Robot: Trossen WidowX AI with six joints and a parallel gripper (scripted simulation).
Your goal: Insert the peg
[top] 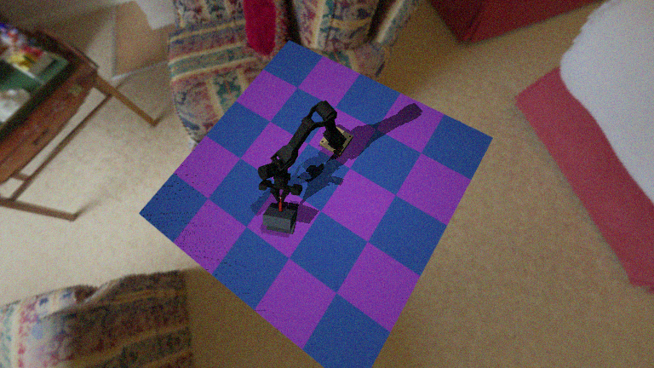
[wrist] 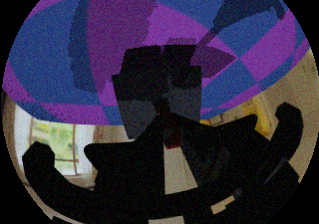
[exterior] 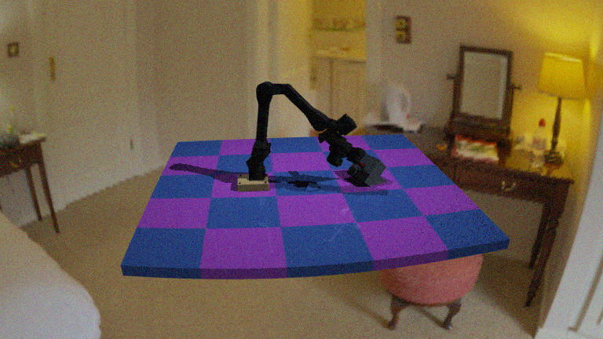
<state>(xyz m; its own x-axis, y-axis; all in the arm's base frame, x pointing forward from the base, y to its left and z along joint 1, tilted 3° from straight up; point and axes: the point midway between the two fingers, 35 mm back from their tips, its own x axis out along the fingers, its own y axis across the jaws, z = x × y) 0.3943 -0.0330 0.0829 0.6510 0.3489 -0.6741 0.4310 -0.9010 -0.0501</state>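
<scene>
Now: gripper tip 4 cm short of the dark grey panel, 4 cm above it and 2 cm to the right of it. The rest, counted from my gripper tip: red peg: 1 cm to the right, 1 cm behind, 1 cm above.
</scene>
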